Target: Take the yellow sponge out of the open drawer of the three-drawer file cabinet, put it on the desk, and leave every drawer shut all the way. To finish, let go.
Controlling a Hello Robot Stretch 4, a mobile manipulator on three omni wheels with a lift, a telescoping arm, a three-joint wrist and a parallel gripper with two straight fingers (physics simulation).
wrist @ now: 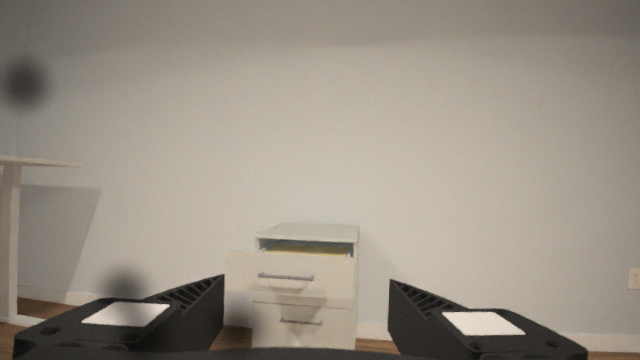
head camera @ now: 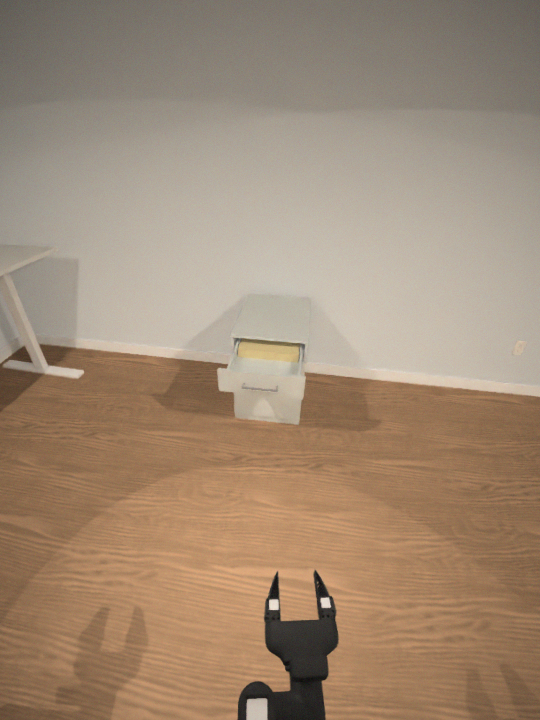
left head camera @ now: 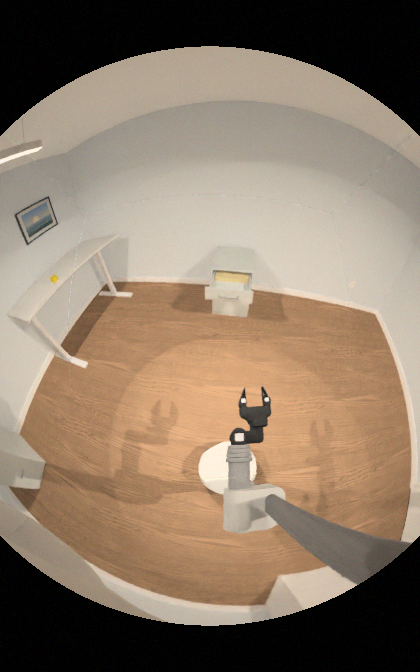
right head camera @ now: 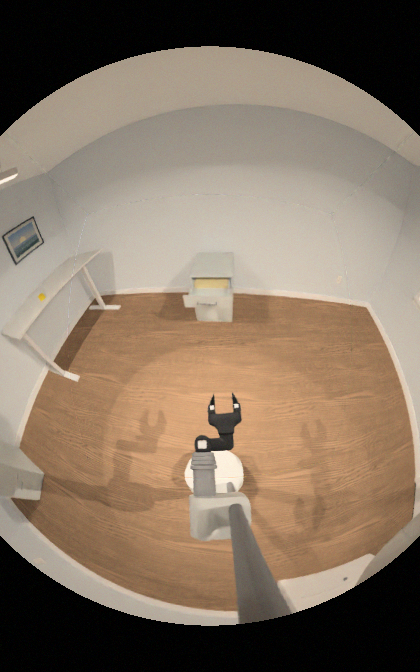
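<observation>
The pale file cabinet [head camera: 276, 316] [left head camera: 234, 259] [right head camera: 214, 264] [wrist: 312, 231] stands against the far wall. Its top drawer [head camera: 290, 385] [wrist: 330, 275] is pulled out. The yellow sponge [head camera: 268, 351] [left head camera: 231, 276] [right head camera: 211, 283] [wrist: 310, 249] lies toward the back of that drawer, partly hidden by the drawer front in the wrist view. The drawer below looks shut; the lowest one is not clearly visible. The white desk [head camera: 17, 254] [left head camera: 90, 250] [right head camera: 75, 265] [wrist: 35, 161] stands at the left. My gripper [head camera: 296, 572] [left head camera: 254, 389] [right head camera: 223, 395] [wrist: 306, 303] is open and empty, well short of the cabinet.
A small yellow block [left head camera: 54, 279] [right head camera: 42, 297] sits on the desk. The desk's near-side foot [head camera: 61, 371] rests on the floor left of the cabinet. Another pale cabinet [left head camera: 25, 465] [right head camera: 25, 477] stands at the lower left. A framed picture [left head camera: 36, 220] hangs above the desk.
</observation>
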